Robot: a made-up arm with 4 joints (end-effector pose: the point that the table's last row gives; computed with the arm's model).
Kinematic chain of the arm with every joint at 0, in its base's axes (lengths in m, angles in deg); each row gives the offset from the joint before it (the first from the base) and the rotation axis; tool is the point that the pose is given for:
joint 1: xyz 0 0 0.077 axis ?
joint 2: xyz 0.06 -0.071 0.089 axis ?
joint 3: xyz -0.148 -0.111 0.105 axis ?
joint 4: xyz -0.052 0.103 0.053 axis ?
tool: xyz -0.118 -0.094 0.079
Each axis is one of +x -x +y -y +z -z.
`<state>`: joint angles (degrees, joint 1 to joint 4).
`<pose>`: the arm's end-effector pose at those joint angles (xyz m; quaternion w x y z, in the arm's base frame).
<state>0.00 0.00 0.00 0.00</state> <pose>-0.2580 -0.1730 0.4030 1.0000 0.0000 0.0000 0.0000</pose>
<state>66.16 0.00 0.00 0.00</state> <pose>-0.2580 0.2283 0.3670 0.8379 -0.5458 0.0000 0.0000</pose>
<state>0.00 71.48 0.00 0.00</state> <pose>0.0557 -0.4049 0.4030 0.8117 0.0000 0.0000 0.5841</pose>
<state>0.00 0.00 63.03 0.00</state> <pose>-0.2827 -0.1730 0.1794 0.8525 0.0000 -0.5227 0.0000</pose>
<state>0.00 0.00 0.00 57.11</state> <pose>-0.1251 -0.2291 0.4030 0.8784 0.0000 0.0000 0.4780</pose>
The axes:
joint 1: -x
joint 2: +z
joint 3: -y
joint 4: +z

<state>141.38 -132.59 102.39 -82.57</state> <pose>0.2954 -0.0272 0.0438 0.3735 -0.0697 0.7973 -0.4689</pose>
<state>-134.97 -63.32 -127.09 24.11</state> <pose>-0.0532 -0.0349 -0.1868 0.4108 -0.6246 -0.3859 -0.5405</pose>
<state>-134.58 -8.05 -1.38 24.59</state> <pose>-0.2223 -0.1114 -0.2785 0.3789 0.9141 -0.1282 0.0662</pose>
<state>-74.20 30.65 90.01 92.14</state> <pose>-0.1185 -0.3181 -0.1646 0.4881 -0.0841 -0.8592 0.1285</pose>
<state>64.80 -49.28 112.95 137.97</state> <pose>-0.1539 0.2755 0.0395 0.1123 0.9141 -0.2514 -0.2977</pose>
